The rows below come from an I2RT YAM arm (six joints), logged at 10 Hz.
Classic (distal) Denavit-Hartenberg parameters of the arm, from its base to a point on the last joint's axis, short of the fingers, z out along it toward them. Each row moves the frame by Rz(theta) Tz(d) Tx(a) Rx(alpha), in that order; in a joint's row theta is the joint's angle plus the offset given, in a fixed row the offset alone. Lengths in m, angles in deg.
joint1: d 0.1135  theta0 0  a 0.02  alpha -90
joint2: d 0  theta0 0  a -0.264  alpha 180
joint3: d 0  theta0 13.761  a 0.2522  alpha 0
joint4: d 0  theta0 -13.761  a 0.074  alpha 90
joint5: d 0  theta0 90  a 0  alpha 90
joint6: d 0.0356  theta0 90  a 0  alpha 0
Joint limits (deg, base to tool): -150..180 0..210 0..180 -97..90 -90..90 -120..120
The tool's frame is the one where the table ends.
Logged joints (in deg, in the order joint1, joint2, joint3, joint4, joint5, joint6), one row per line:
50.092 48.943 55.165 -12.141 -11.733 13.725
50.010 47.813 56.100 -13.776 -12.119 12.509
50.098 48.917 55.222 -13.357 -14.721 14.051
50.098 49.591 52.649 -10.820 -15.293 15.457
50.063 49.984 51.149 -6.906 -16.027 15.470
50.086 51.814 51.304 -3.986 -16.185 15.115
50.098 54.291 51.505 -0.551 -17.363 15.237
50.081 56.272 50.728 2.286 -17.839 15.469
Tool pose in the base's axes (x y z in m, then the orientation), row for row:
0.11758 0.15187 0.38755 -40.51 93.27 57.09
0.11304 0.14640 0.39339 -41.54 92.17 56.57
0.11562 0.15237 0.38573 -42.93 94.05 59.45
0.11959 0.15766 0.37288 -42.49 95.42 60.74
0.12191 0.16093 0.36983 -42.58 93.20 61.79
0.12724 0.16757 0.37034 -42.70 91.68 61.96
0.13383 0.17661 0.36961 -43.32 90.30 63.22
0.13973 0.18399 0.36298 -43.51 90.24 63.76
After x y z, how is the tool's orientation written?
As a rotation vector, in degrees.
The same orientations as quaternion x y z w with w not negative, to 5 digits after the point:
-0.29558 0.68054 0.41655 0.52534
-0.30383 0.67415 0.41377 0.53103
-0.31058 0.68040 0.43009 0.50559
-0.30580 0.68675 0.43715 0.49372
-0.30764 0.67338 0.44644 0.50261
-0.30957 0.66467 0.44920 0.51049
-0.31424 0.65502 0.45859 0.51176
-0.31529 0.65392 0.46203 0.50941

